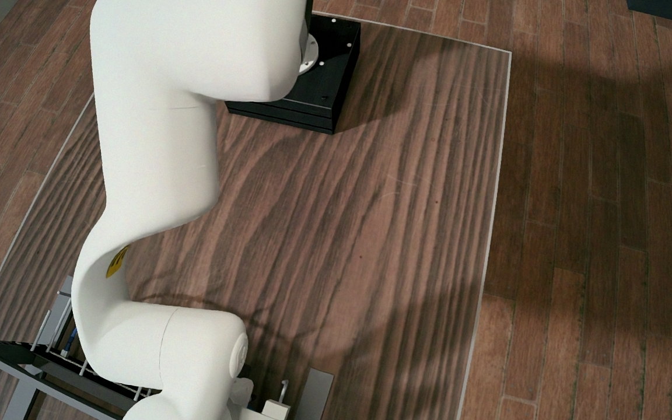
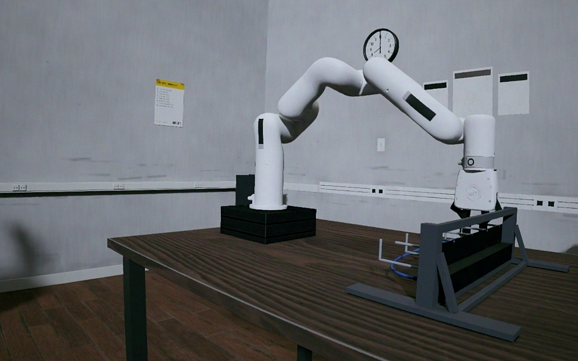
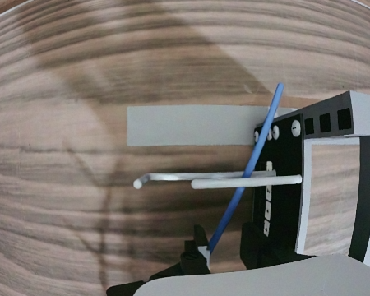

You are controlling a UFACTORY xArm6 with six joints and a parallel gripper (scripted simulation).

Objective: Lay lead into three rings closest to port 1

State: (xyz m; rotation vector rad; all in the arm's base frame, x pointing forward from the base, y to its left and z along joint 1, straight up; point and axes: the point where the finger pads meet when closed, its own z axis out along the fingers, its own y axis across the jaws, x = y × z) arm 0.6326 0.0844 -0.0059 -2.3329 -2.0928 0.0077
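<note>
My gripper is now 50 mm short of the grey rack, 160 mm to the left of it and 20 mm above it. Also, from my hand: short blue piece: 20 mm behind, 330 mm to the right, 50 mm below.
</note>
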